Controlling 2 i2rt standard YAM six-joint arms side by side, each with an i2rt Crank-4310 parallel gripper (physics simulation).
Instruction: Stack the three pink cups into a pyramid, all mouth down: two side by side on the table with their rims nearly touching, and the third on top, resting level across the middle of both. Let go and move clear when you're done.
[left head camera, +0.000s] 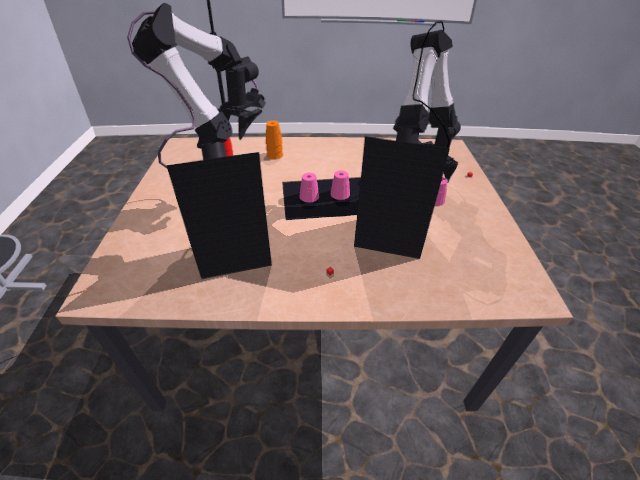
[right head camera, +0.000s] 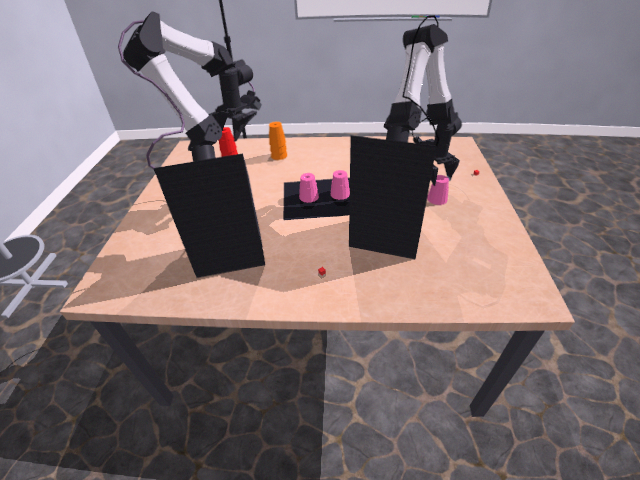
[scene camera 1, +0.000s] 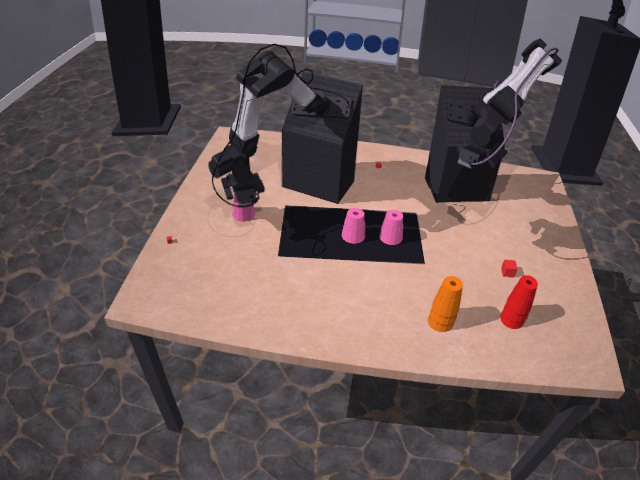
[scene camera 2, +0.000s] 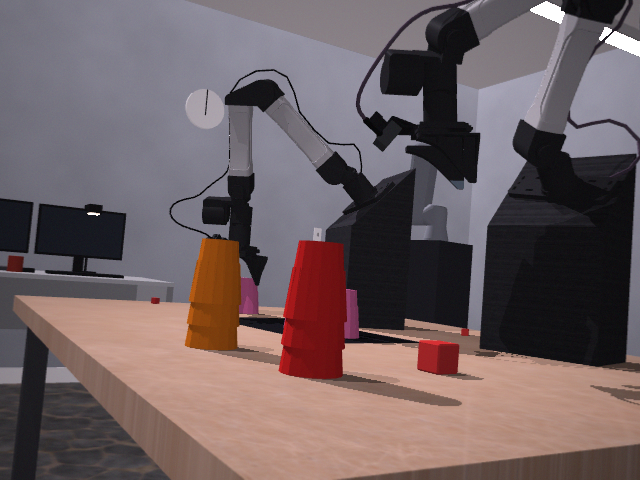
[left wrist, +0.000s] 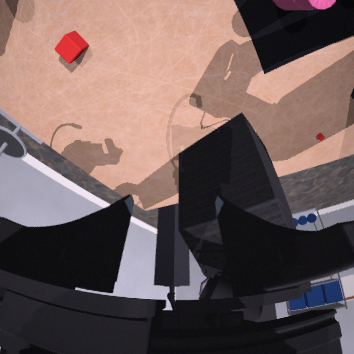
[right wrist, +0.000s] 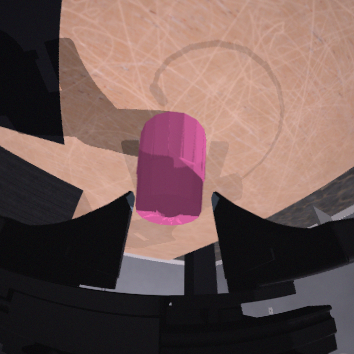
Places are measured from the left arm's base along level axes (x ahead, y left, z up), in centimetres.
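Where they show: left gripper, fingertip midpoint: (left head camera: 231, 137) (right head camera: 227, 139) (scene camera 1: 483, 164) (scene camera 2: 466, 186) (left wrist: 174, 197); right gripper, fingertip midpoint: (left head camera: 440, 184) (right head camera: 441, 183) (scene camera 2: 246, 285) (right wrist: 172, 193); left arm's base, origin of the base link: (scene camera 1: 473, 116) (scene camera 2: 561, 189); right arm's base, origin of the base link: (scene camera 1: 321, 106) (scene camera 2: 368, 200).
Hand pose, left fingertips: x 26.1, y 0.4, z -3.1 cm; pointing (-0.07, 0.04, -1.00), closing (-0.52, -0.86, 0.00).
Note:
Things, the pixels of their centre, and the offset from my left fingertips. Level surfaces: height alone.
- black mat, its level: dz -28.7 cm
- third pink cup, body centre: (right wrist: 165, 168) (scene camera 2: 247, 295) (scene camera 1: 244, 203) (right head camera: 438, 189) (left head camera: 436, 190) dx +2.2, dy -74.6, dz -24.2 cm
- orange cup stack, body centre: (scene camera 2: 214, 271) (scene camera 1: 448, 296) (left head camera: 273, 132) (right head camera: 276, 133) dx +40.0, dy -10.5, dz -17.8 cm
- red cup stack, body centre: (scene camera 2: 321, 281) (scene camera 1: 523, 292) (right head camera: 226, 140) dx +35.7, dy +11.9, dz -17.8 cm
- red cube, body centre: (scene camera 2: 438, 357) (left wrist: 71, 46) (scene camera 1: 509, 268) dx +16.7, dy +13.2, dz -26.7 cm
Two pink cups stand mouth down on the black mat (left head camera: 294, 211) (scene camera 1: 305, 248), a small gap between their rims: one cup (left head camera: 309, 188) (right head camera: 308, 188) (scene camera 1: 391, 228) and another cup (left head camera: 340, 186) (right head camera: 340, 186) (scene camera 1: 354, 227). The third pink cup (right head camera: 438, 193) (scene camera 1: 243, 212) (scene camera 2: 249, 297) (right wrist: 172, 145) stands mouth down on the bare table, off the mat. My right gripper (right wrist: 172, 193) is open around this cup, with a gap at each finger in the right wrist view. My left gripper (scene camera 2: 464, 184) (left wrist: 174, 197) is open and empty, high above the table.
An orange cup stack (left head camera: 273, 140) (scene camera 1: 445, 304) and a red cup stack (scene camera 1: 518, 303) (scene camera 2: 314, 310) stand near a red cube (scene camera 1: 509, 268) (left wrist: 72, 47). Small red cubes (scene camera 1: 169, 239) (scene camera 1: 378, 165) lie farther off. Black pedestals (scene camera 1: 317, 160) (scene camera 1: 460, 175) carry the arms.

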